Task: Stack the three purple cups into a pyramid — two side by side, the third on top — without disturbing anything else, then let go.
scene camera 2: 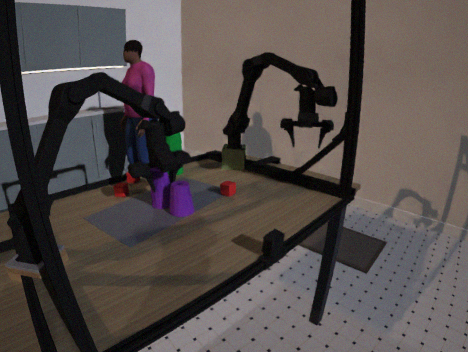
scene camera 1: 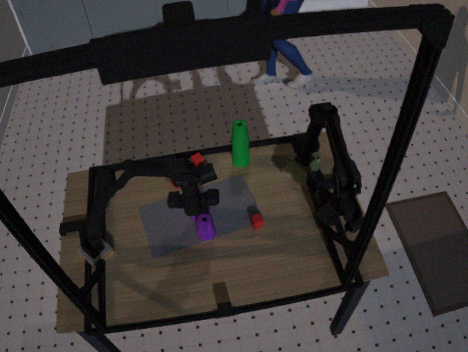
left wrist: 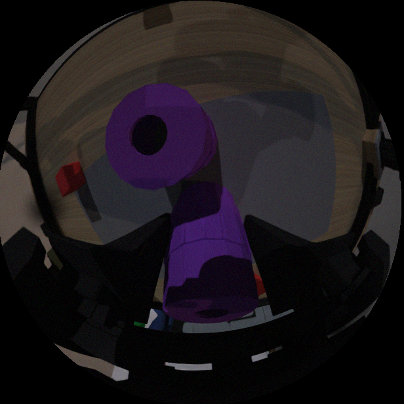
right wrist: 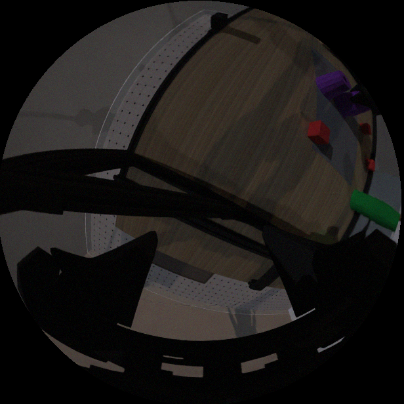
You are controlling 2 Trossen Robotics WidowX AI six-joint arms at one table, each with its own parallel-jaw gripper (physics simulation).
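Places are measured from the left arm's base along level axes (x right, y ahead, z up), in metres.
Pixels of known places: left gripper, fingertip midpoint: [scene camera 2: 163, 189]; right gripper, fingertip midpoint: [scene camera 2: 306, 147]; left arm's base, origin of the base link: [scene camera 2: 34, 254] [scene camera 1: 94, 248]; right arm's base, origin of the base link: [scene camera 2: 234, 147] [scene camera 1: 304, 159].
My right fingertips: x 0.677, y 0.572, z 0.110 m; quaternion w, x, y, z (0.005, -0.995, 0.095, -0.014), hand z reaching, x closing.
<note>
For each thing: its middle in the pictures, then the offset to it from my right fingertips. "spot": a spot on its surface instead. Level surfaces: height alone.
- purple cup, body centre: [scene camera 2: 180, 198] [scene camera 1: 204, 226] dz -0.106, dx -0.406, dy -0.236 m
- grey mat, its level: dz -0.150 m
- taller purple stack, body centre: [scene camera 2: 159, 182] dz -0.074, dx -0.484, dy -0.191 m
- red cube, body centre: [scene camera 2: 228, 188] [scene camera 1: 257, 221] dz -0.131, dx -0.277, dy -0.084 m
- green bottle, surface spot: [scene camera 1: 240, 145] [scene camera 2: 176, 143] spot: dz -0.015, dx -0.503, dy +0.106 m
A purple cup [scene camera 1: 205, 227] [scene camera 2: 181, 199] [left wrist: 175, 167] [right wrist: 332, 83] stands upside down on the grey mat [scene camera 1: 165, 230] [scene camera 2: 125, 225] [left wrist: 295, 175]. Close beside it stands a taller purple stack [scene camera 2: 160, 195] [left wrist: 207, 250] [right wrist: 350, 104]; a seam around it suggests two nested cups. My left gripper [scene camera 2: 162, 181] [left wrist: 208, 219] comes down over this stack, its fingers against both sides of the upper cup. In scene camera 1 the gripper and arm hide most of the stack. My right gripper [scene camera 2: 306, 146] [right wrist: 210, 234] is open and empty, high above the right side of the table.
A red cube [scene camera 1: 257, 221] [scene camera 2: 228, 188] [left wrist: 70, 178] [right wrist: 318, 132] lies at the mat's right edge. Two more red cubes lie behind the mat, one [scene camera 1: 197, 159] [scene camera 2: 131, 177] farther back. A green bottle [scene camera 1: 240, 145] [scene camera 2: 175, 145] [right wrist: 375, 209] stands at the back edge. Black frame bars surround the table.
</note>
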